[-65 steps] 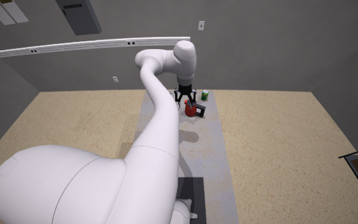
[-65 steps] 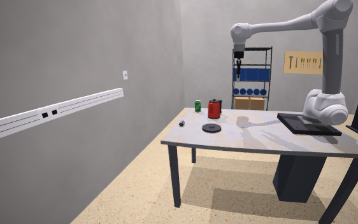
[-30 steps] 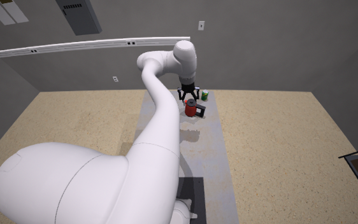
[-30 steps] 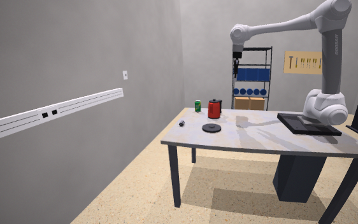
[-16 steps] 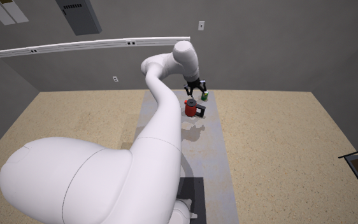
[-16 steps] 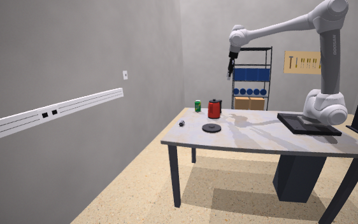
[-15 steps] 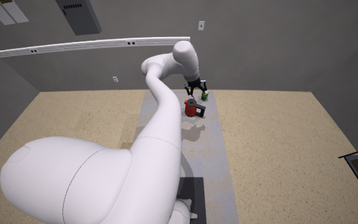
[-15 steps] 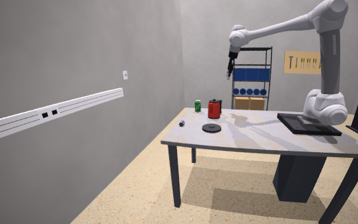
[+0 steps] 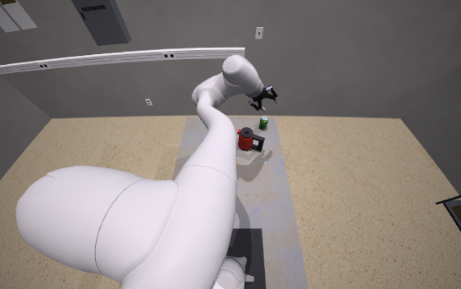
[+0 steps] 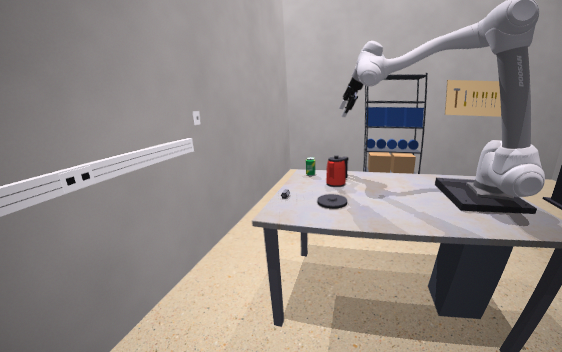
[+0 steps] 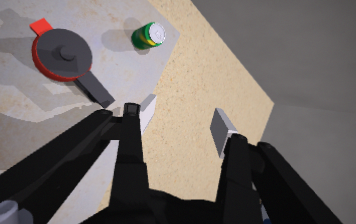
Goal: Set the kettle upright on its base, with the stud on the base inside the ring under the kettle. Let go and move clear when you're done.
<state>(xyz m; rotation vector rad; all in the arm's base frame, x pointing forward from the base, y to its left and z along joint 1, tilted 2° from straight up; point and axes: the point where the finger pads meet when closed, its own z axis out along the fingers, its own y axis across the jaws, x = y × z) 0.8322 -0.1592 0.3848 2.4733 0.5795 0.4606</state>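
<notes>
Right now my hand is 36 cm above the red kettle, 7 cm to the right of it and 2 cm short of it. From my hand the other things lie so: small dark object (43 cm below, 37 cm to the left, 26 cm ahead); green can (39 cm below, 23 cm ahead, 4 cm to the right); round black base (44 cm below, 39 cm to the left).
</notes>
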